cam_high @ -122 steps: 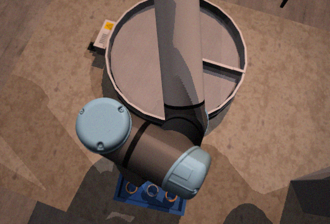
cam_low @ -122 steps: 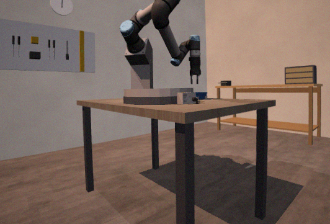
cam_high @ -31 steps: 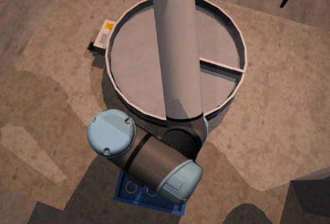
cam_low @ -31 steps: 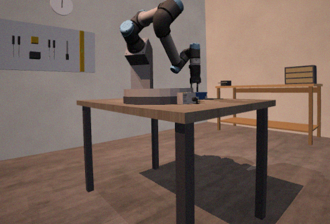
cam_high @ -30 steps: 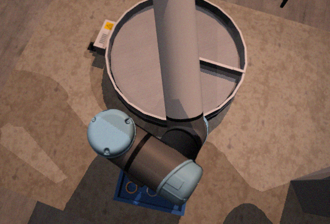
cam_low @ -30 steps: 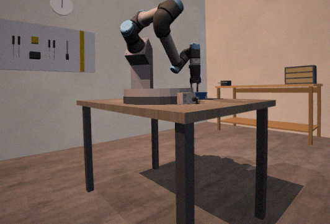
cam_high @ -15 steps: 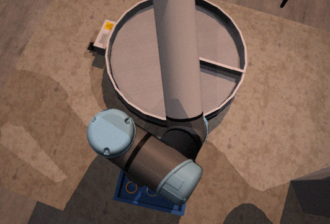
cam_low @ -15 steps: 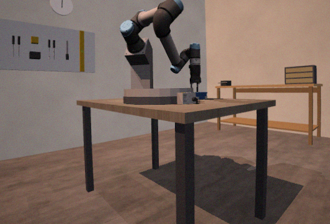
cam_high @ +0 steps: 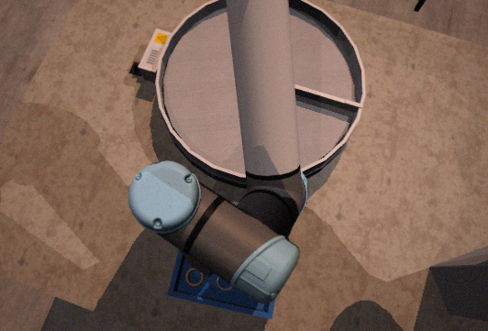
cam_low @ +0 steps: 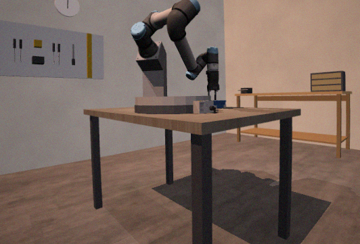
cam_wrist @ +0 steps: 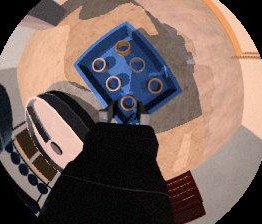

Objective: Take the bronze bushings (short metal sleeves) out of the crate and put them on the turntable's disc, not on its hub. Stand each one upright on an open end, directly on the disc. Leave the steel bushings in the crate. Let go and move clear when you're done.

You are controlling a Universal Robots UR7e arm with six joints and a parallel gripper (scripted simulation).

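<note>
Now: the blue crate 5 cm behind my hand, 4 cm to the left of it and 5 cm below it. Round my hand: turntable disc (7 cm behind, 33 cm to the right, 2 cm below).
</note>
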